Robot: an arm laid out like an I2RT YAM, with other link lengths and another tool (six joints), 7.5 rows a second.
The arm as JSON. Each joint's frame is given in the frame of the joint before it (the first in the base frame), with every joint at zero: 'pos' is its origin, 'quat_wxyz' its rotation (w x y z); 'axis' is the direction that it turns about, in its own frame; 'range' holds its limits. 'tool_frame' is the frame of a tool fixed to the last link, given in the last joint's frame.
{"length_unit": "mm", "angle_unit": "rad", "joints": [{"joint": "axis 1", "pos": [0.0, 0.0, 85.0], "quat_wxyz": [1.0, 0.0, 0.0, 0.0], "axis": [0.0, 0.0, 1.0], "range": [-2.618, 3.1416]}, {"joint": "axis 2", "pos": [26.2, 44.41, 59.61], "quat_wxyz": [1.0, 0.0, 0.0, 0.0], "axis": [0.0, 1.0, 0.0], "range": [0.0, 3.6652]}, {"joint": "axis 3", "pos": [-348.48, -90.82, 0.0], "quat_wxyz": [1.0, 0.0, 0.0, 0.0], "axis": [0.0, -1.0, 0.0], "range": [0.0, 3.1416]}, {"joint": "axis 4", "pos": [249.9, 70.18, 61.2], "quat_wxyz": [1.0, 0.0, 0.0, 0.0], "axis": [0.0, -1.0, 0.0], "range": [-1.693, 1.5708]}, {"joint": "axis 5", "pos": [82.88, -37.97, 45.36], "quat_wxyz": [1.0, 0.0, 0.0, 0.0], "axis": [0.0, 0.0, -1.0], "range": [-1.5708, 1.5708]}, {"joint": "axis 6", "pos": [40.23, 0.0, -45.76], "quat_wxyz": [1.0, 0.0, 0.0, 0.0], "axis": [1.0, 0.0, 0.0], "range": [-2.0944, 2.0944]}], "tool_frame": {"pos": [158.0, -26.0, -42.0], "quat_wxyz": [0.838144, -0.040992, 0.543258, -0.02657]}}
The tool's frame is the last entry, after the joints.
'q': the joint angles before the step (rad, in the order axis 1, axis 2, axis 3, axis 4, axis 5, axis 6). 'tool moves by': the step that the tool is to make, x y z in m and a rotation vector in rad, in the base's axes. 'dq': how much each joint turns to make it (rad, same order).
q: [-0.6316 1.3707 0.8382 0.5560 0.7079 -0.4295]
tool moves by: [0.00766 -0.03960 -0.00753 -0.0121 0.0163 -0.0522]
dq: [-0.0637 0.1322 0.0622 0.0808 -0.0120 -0.0252]
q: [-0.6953 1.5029 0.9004 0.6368 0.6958 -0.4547]
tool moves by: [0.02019 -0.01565 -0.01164 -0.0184 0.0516 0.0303]
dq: [-0.0058 0.0821 0.0102 0.0810 -0.0379 -0.0588]
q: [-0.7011 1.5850 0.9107 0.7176 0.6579 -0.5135]
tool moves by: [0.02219 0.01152 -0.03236 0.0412 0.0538 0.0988]
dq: [0.0278 0.0149 -0.0631 0.0114 -0.0710 -0.0019]
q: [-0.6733 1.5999 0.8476 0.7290 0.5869 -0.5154]
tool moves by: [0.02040 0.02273 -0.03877 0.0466 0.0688 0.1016]
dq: [0.0474 0.0105 -0.0857 0.0182 -0.0538 -0.0093]
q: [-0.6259 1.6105 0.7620 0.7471 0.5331 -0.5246]
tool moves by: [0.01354 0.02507 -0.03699 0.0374 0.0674 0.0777]
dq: [0.0529 0.0169 -0.0850 0.0312 -0.0237 -0.0121]
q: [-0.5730 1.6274 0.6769 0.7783 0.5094 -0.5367]
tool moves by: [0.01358 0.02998 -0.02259 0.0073 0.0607 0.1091]
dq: [0.0568 -0.0056 -0.0839 0.0410 -0.0466 -0.0392]
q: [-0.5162 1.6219 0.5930 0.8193 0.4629 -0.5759]
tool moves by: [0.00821 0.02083 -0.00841 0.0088 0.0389 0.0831]
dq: [0.0340 -0.0256 -0.0368 -0.0170 -0.0454 -0.0238]
